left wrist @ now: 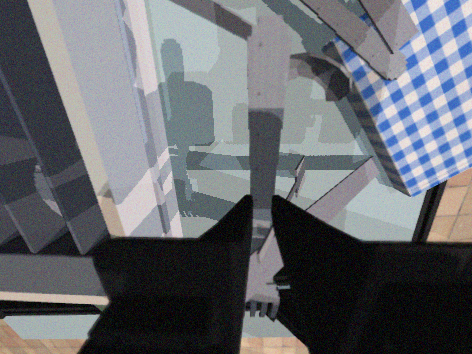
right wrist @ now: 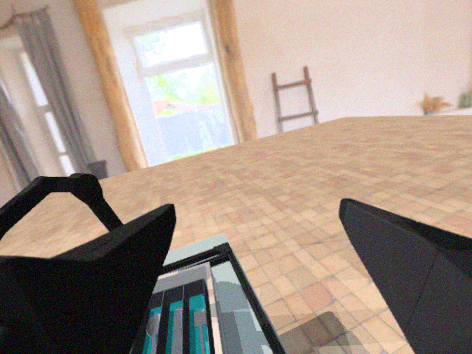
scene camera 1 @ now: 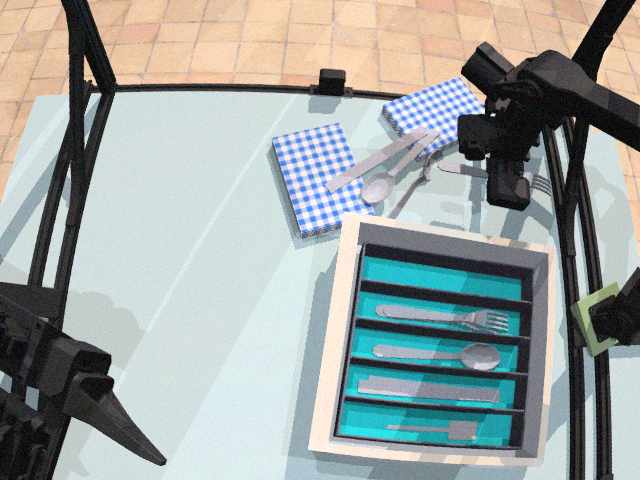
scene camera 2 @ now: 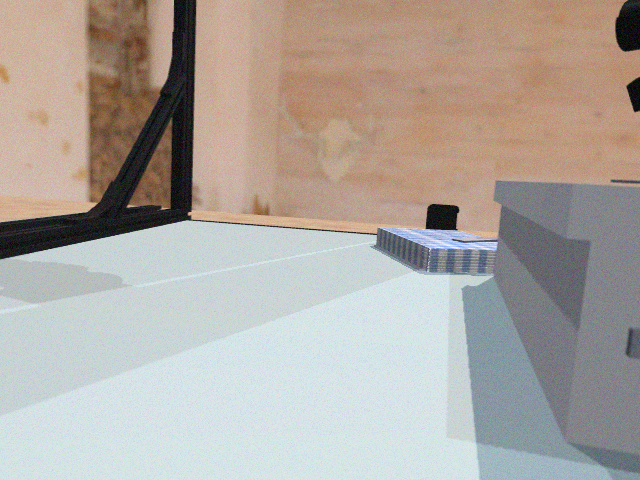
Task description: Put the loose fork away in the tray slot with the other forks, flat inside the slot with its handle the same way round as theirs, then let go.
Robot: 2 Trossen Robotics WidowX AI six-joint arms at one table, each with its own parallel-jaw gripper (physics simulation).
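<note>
My left gripper [scene camera 1: 508,192] [left wrist: 261,201] is shut on the loose fork [scene camera 1: 457,167] [left wrist: 267,75], near the middle of its length. The fork appears raised above the table, behind the tray [scene camera 1: 330,335] [scene camera 2: 604,310] [left wrist: 80,125]. In scene camera 1 its handle points left and its tines right. The tray's forks [scene camera 1: 429,314] lie in the second slot from the top of the picture, handles left and tines right, the same way round. The left fingers hide part of the loose fork. My right gripper [right wrist: 257,209] is open and empty, away from the tray at the lower left in scene camera 1.
A loose knife [scene camera 1: 377,160], a spoon [scene camera 1: 377,187] and a darker spoon [scene camera 1: 408,195] lie behind the tray, by two checkered cloth stacks [scene camera 1: 320,175] [scene camera 1: 429,111]. Tray dividers separate spoons [scene camera 1: 413,352], knives [scene camera 1: 429,388] and a small spatula [scene camera 1: 462,429]. Black frame rails [scene camera 1: 571,268] flank the table.
</note>
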